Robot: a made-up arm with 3 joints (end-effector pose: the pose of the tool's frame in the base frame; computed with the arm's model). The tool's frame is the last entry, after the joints.
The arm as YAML. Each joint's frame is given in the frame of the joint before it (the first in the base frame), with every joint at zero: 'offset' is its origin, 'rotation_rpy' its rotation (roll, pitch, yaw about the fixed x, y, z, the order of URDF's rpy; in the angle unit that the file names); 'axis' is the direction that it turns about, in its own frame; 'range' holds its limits. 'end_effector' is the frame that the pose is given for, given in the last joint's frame.
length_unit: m
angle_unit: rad
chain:
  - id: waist
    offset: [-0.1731, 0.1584, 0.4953]
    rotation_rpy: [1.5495, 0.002, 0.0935]
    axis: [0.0, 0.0, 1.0]
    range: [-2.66, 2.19]
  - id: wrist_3
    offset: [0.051, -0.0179, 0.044]
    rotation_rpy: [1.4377, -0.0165, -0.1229]
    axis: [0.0, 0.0, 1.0]
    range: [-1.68, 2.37]
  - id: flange
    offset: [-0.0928, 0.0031, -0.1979]
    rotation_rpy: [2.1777, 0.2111, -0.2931]
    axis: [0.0, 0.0, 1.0]
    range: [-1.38, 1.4]
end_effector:
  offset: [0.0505, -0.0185, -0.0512]
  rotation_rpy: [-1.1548, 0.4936, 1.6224]
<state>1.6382 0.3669 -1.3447</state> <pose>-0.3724 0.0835 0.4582 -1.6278 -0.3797 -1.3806</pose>
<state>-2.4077 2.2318 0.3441</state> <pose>-0.1204 0.1754 0.3339 -0.3779 -2.0638 -1.0608</pose>
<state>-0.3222 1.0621 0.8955</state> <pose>-0.0878 0.1677 0.6104 -0.7869 0.7919 2.6080</pose>
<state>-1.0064 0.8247 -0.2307</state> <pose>-0.0011 0.1526 0.5796 -1.2713 1.3871 2.3763</pose>
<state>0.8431 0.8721 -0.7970</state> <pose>-0.3263 0.1324 0.6258 -2.0073 0.4904 -0.2453</pose>
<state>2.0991 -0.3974 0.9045</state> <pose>-0.3137 0.0984 0.4645 2.4302 -0.5644 -0.2450</pose>
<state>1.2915 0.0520 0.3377</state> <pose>-0.3155 0.1020 0.5885 2.9519 0.0034 -0.8283</pose>
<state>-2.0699 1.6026 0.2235</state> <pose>-0.0505 0.1742 0.3768 -0.3587 -1.8821 -1.8210</pose>
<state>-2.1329 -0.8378 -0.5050</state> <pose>-0.0485 0.0816 0.3163 0.5030 -0.3729 2.6380</pose>
